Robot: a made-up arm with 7 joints. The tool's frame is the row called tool.
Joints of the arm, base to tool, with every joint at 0 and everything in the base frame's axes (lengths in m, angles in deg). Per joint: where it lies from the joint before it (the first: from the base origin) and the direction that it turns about. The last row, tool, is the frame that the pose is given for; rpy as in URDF.
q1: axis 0.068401 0.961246 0.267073 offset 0 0 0
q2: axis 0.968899 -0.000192 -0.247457 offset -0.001 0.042 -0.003
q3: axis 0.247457 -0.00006 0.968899 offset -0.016 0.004 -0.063
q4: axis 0.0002 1 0.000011 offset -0.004 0 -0.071
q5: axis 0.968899 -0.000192 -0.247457 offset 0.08 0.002 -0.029
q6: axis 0.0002 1 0.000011 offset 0.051 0 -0.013
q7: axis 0.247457 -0.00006 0.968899 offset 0.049 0 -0.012
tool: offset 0 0 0 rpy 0 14.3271 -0.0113
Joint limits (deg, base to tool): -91.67..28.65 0..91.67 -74.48..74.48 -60..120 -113..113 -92.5..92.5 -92.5..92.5
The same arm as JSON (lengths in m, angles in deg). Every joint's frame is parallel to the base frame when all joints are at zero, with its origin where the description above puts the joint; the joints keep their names.
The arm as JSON. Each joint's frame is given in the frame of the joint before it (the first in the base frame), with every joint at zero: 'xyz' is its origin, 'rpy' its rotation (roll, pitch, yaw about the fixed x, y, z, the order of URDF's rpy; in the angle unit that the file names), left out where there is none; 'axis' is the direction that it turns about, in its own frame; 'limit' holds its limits. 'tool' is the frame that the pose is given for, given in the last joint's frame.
{"units": {"length": "m", "angle": "deg"}, "joints": [
  {"name": "q1", "type": "revolute", "origin": {"xyz": [0.0, 0.0, 0.0]}, "axis": [0.068403, 0.961235, 0.26711], "limit": {"lower": -91.67, "upper": 28.65}},
  {"name": "q2", "type": "revolute", "origin": {"xyz": [-0.001, 0.042, -0.003]}, "axis": [0.968889, -0.0002, -0.247497], "limit": {"lower": 0.0, "upper": 91.67}},
  {"name": "q3", "type": "revolute", "origin": {"xyz": [-0.016, 0.004, -0.063]}, "axis": [0.247497, -0.0001, 0.968889], "limit": {"lower": -74.48, "upper": 74.48}},
  {"name": "q4", "type": "revolute", "origin": {"xyz": [-0.004, 0.0, -0.071]}, "axis": [0.0002, 1.0, 0.0], "limit": {"lower": -60.0, "upper": 120.0}},
  {"name": "q5", "type": "revolute", "origin": {"xyz": [0.08, 0.002, -0.029]}, "axis": [0.968889, -0.0002, -0.247497], "limit": {"lower": -113.0, "upper": 113.0}},
  {"name": "q6", "type": "revolute", "origin": {"xyz": [0.051, 0.0, -0.013]}, "axis": [0.0002, 1.0, 0.0], "limit": {"lower": -92.5, "upper": 92.5}},
  {"name": "q7", "type": "revolute", "origin": {"xyz": [0.049, 0.0, -0.012]}, "axis": [0.247497, -0.0001, 0.968889], "limit": {"lower": -92.5, "upper": 92.5}}
], "tool": {"origin": {"xyz": [0.0, 0.0, 0.0], "rpy": [0.0, 14.33, -0.01]}}}

